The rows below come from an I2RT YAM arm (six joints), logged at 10 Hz.
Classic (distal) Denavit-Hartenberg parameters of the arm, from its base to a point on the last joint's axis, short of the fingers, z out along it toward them. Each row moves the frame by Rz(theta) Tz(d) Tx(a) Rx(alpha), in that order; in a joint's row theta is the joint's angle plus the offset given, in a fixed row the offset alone. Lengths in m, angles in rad.
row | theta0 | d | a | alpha
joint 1 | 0 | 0.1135 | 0.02 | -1.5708
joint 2 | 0 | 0 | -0.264 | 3.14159
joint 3 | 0.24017 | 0 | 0.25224 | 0
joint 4 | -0.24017 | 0 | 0.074 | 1.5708
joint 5 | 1.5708 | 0 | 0 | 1.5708
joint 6 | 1.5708 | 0.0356 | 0 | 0
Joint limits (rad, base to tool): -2.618..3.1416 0..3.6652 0..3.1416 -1.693..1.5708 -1.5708..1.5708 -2.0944..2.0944
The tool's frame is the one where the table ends.
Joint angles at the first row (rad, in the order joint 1, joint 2, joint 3, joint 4, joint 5, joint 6):
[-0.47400, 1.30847, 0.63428, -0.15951, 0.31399, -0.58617]
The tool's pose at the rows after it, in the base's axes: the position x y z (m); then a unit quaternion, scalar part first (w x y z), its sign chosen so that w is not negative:
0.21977, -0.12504, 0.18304, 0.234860, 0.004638, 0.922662, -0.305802
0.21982, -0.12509, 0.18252, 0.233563, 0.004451, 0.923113, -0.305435
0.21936, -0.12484, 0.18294, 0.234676, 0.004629, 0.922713, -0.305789
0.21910, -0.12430, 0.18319, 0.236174, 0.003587, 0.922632, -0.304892
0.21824, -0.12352, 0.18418, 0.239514, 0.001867, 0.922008, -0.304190
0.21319, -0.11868, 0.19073, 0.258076, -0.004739, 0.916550, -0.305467
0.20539, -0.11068, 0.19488, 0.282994, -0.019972, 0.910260, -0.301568
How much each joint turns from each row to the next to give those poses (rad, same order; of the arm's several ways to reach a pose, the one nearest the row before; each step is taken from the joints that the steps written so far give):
[0.00002, -0.00295, -0.00074, 0.00074, -0.00141, 0.00015]
[-0.00001, 0.00198, -0.00003, -0.00077, 0.00051, -0.00012]
[0.00000, -0.00374, -0.00153, 0.00023, -0.00038, 0.00009]
[0.00104, -0.00318, -0.00150, -0.00015, -0.00295, -0.00032]
[0.00049, -0.00851, -0.00309, -0.00001, -0.00528, -0.00209]
[0.00592, -0.05228, -0.01706, 0.00036, -0.01670, -0.00778]
[0.01051, -0.06891, -0.03630, 0.00871, -0.03452, -0.01476]

